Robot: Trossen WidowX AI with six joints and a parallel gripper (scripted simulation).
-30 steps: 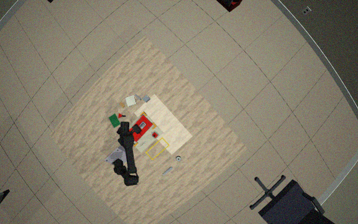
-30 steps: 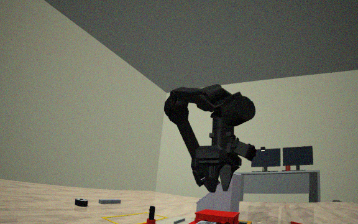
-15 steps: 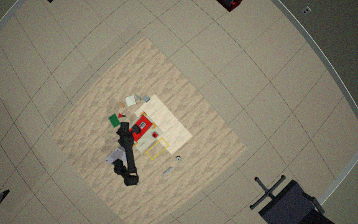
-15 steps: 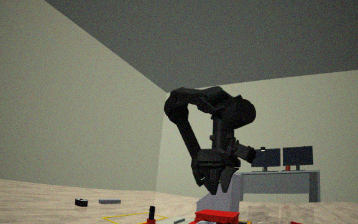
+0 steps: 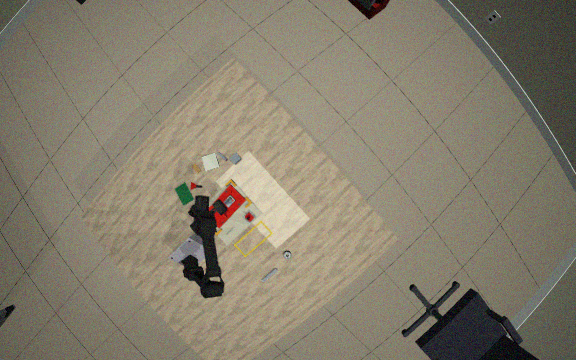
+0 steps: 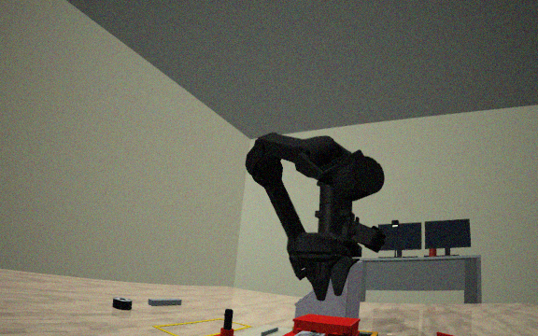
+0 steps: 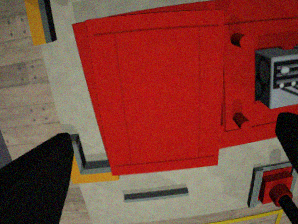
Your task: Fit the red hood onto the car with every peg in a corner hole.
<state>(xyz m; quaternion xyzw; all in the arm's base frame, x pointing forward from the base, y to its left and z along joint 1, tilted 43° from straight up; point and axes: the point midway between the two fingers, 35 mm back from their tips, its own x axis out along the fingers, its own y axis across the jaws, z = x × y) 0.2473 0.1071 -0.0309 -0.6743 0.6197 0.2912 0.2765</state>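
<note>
Right now the red hood is 50 mm below my gripper tip. The rest, counted from my gripper tip: green card 190 mm to the left, 90 mm below, 90 mm behind; then white block 220 mm to the left, 130 mm ahead, 80 mm below; then grey engine block 90 mm ahead, 60 mm below, 10 mm to the left.
</note>
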